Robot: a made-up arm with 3 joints.
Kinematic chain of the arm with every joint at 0, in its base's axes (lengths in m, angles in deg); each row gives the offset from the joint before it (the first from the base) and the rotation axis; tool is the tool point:
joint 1: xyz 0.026 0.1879 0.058 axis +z
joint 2: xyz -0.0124 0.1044 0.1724 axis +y
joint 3: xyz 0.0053 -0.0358 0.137 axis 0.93 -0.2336 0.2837
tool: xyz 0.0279 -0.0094 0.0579
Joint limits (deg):
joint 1: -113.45..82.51
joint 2: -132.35..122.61
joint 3: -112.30..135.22
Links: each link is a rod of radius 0.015 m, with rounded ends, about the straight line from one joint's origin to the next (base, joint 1, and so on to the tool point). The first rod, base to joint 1, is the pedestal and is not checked.
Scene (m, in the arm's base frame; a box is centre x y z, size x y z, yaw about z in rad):
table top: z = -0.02
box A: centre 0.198 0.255 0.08 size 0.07 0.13 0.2 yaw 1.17
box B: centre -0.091 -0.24 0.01 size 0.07 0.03 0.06 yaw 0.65
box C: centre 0.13 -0.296 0 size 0.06 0.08 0.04 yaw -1.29
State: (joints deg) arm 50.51 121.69 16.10
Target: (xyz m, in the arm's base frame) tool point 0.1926 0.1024 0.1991
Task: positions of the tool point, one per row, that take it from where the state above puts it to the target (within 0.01 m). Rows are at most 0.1 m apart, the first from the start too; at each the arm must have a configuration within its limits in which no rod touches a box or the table.
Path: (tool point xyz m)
1: 0.0932 0.3440 0.1446
2: 0.1031 0.3573 0.1918
3: 0.1049 0.3609 0.2418
4: 0.1385 0.3351 0.2661
5: 0.1618 0.3018 0.2894
6: 0.1735 0.2649 0.3111
7: 0.1734 0.2284 0.3310
8: 0.2007 0.1890 0.2908
9: 0.2071 0.1433 0.2460
10: 0.1926 0.1024 0.1991

